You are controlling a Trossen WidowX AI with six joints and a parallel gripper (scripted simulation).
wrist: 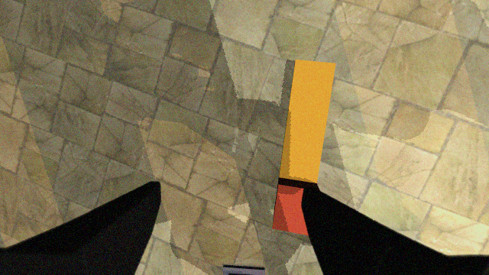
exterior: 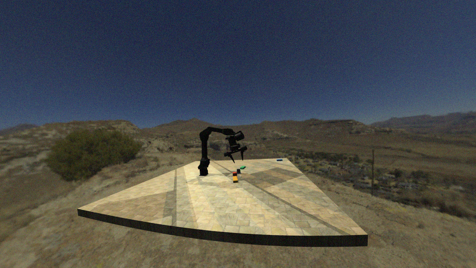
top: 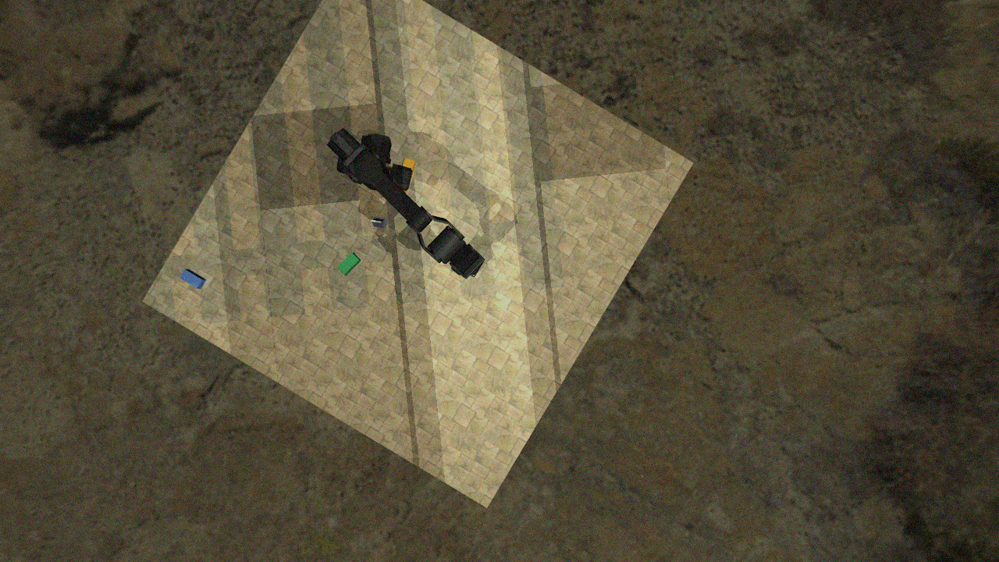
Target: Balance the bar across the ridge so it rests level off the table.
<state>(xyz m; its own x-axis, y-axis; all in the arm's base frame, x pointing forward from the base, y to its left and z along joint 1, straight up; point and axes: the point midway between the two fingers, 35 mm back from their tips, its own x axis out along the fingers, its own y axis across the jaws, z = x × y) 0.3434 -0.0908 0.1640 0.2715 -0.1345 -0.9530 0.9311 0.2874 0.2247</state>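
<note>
Now: gripper tip 40 mm past the orange bar and 110 mm above it. From my gripper tip the other things lie so: grey ridge block 30 mm behind, 130 mm to the left, 90 mm below; then blue block 390 mm ahead, 600 mm to the left, 120 mm below; then green block 20 mm behind, 300 mm to the left, 120 mm below.
</note>
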